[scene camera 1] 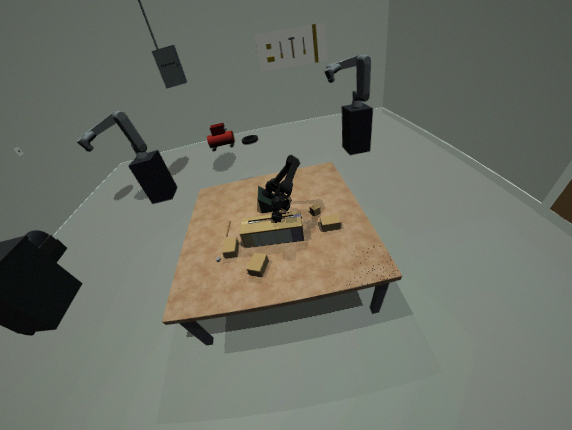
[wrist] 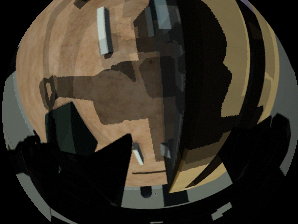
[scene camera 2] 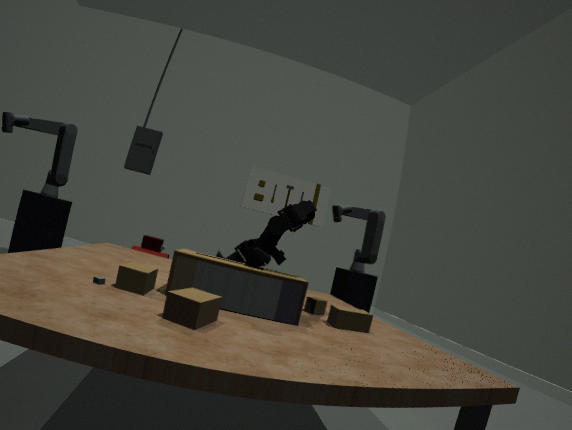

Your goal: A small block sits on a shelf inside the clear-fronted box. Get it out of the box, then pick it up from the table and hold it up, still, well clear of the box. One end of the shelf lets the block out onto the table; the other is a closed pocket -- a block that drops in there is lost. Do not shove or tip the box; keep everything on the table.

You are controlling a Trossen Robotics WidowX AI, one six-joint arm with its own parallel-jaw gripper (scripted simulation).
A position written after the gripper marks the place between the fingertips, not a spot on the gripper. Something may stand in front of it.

In view: the gripper [scene camera 2: 244, 276] and a clear-fronted box [scene camera 2: 261, 292].
The clear-fronted box also shows in scene camera 1 [scene camera 1: 262, 230] and in the wrist view [wrist: 215, 72]. The gripper also shows in the wrist view [wrist: 170, 132].
